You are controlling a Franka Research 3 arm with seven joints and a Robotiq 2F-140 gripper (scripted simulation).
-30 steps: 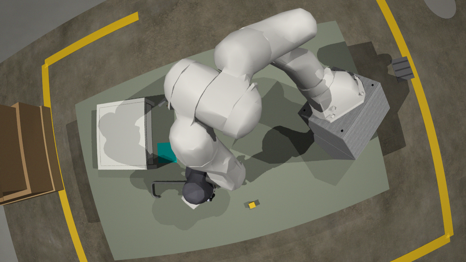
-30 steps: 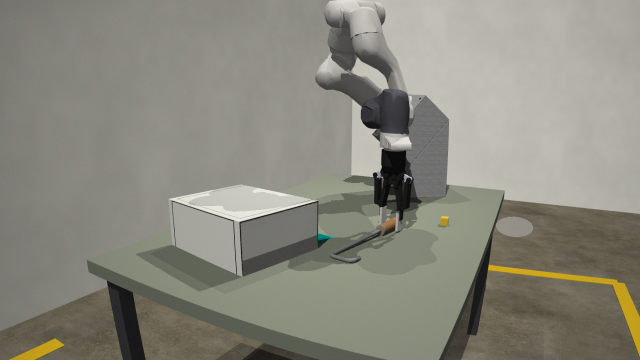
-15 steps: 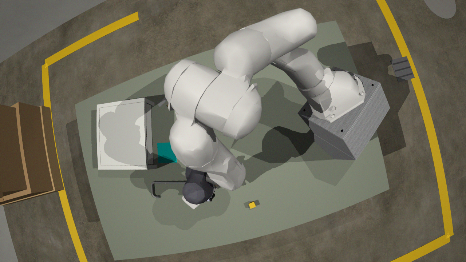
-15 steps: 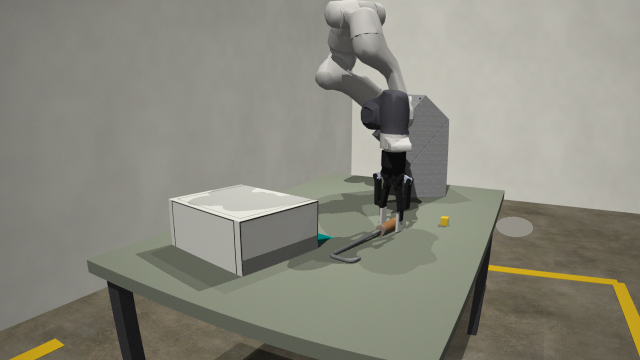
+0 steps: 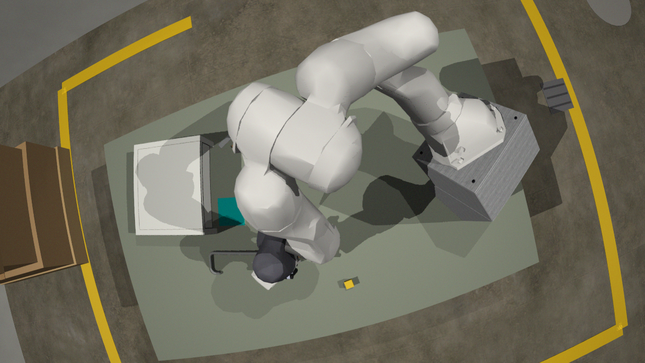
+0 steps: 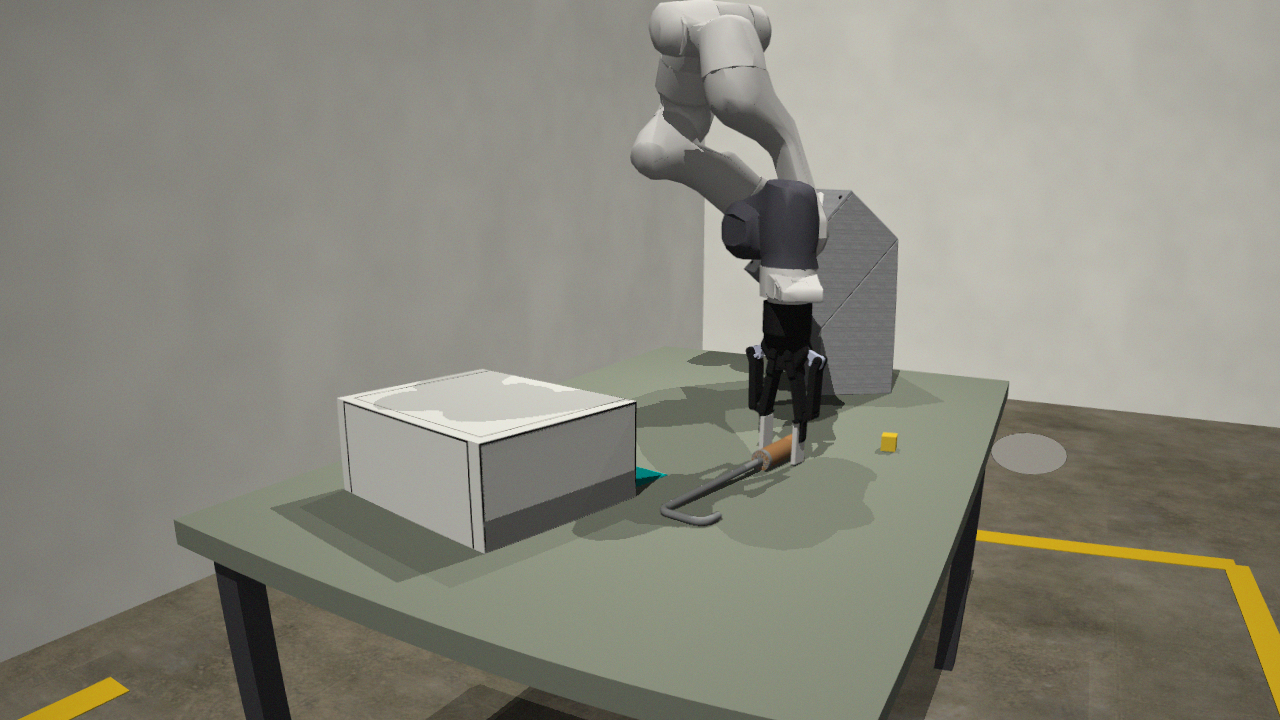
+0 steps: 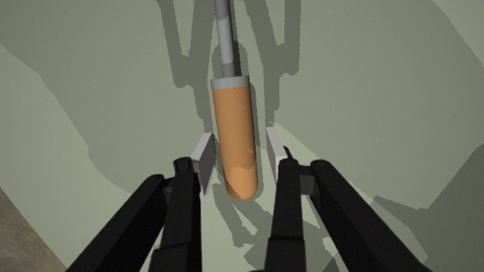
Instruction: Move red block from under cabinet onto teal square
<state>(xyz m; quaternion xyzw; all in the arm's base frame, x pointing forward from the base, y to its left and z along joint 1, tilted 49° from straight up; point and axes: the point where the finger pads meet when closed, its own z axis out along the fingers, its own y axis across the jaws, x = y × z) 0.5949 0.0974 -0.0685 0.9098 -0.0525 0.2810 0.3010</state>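
Right now the grey fork-ended tool is 36 cm to the right of my hand, 11 cm behind it and 3 cm below it. From my hand the other things lie so: grey hook tool: 14 cm ahead, 2 cm below; then yellow cube: 16 cm to the left, 12 cm behind, 2 cm below; then teal square: 20 cm to the right, 16 cm ahead, 3 cm below.
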